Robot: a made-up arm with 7 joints.
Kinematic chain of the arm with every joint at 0, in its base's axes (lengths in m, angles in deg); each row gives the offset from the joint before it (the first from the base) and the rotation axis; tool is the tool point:
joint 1: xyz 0 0 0.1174 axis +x
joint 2: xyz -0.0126 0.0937 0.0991 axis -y
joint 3: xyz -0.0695 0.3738 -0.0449 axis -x
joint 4: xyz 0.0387 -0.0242 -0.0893 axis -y
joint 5: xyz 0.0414 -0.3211 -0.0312 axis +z
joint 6: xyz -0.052 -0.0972 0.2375 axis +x
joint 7: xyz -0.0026 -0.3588 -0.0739 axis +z
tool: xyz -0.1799 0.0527 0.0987
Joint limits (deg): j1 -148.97..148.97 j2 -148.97..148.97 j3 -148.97..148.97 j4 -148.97..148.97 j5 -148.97..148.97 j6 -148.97..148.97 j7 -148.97..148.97
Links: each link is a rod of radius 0.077 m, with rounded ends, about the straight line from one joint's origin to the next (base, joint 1, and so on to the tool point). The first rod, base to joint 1, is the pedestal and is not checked.
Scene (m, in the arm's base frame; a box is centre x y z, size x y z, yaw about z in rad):
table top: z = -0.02
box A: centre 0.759 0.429 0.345 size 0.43 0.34 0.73 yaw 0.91
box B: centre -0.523 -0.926 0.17 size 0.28 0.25 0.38 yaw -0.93
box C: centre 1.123 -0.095 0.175 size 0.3 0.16 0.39 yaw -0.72
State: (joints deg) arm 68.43 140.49 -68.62 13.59 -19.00 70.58 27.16
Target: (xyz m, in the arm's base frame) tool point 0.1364 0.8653 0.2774
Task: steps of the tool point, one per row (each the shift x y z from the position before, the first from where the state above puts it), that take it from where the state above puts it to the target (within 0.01 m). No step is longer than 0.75 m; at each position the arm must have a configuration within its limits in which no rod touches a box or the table.
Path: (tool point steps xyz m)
1: -0.0879 -0.0567 0.2097
2: -0.1470 -0.0556 0.1492
3: -0.1631 -0.0576 0.0785
4: -0.1406 -0.0606 0.0210
5: -0.0952 -0.0606 -0.0094
6: 0.0627 0.7005 0.1206
7: 0.1960 0.6283 -0.3292
8: 0.2481 0.2182 -0.6171
9: -0.0132 -0.0299 -0.0210
10: -0.0668 -0.0324 -0.0339
11: -0.1094 -0.0507 -0.0455
12: -0.1282 -0.0937 -0.0450

